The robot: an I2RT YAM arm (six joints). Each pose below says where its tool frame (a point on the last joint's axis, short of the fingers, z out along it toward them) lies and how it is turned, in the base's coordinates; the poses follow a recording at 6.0 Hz.
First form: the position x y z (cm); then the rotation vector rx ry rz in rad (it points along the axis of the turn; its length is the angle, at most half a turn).
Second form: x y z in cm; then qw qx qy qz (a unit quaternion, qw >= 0). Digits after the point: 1 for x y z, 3 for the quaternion.
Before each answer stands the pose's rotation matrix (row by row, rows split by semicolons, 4 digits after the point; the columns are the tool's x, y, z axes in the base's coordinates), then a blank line. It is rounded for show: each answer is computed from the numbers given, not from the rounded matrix.
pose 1, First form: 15.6, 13.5, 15.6, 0.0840, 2.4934, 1.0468
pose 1, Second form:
-0.9046 -0.1089 0.4122; 0.2180 0.7128 0.6667; -0.3664 0.6929 -0.6210

15.6, 13.5, 15.6, 0.216, 0.030, 0.900, 0.378
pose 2, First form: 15.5, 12.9, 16.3, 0.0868, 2.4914, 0.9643
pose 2, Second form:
-0.8902 -0.1057 0.4432; 0.2202 0.7517 0.6216; -0.3989 0.6509 -0.6459

15.5, 12.9, 16.3, 0.232, 0.032, 0.907, 0.351
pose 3, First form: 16.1, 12.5, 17.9, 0.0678, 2.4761, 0.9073
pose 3, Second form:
-0.8746 -0.1207 0.4696; 0.2112 0.7769 0.5932; -0.4364 0.6180 -0.6539

16.1, 12.5, 17.9, 0.249, 0.025, 0.909, 0.333
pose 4, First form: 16.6, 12.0, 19.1, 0.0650, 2.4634, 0.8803
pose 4, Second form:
-0.8643 -0.1249 0.4873; 0.2122 0.7877 0.5783; -0.4561 0.6032 -0.6543

16.6, 12.0, 19.1, 0.259, 0.024, 0.909, 0.325
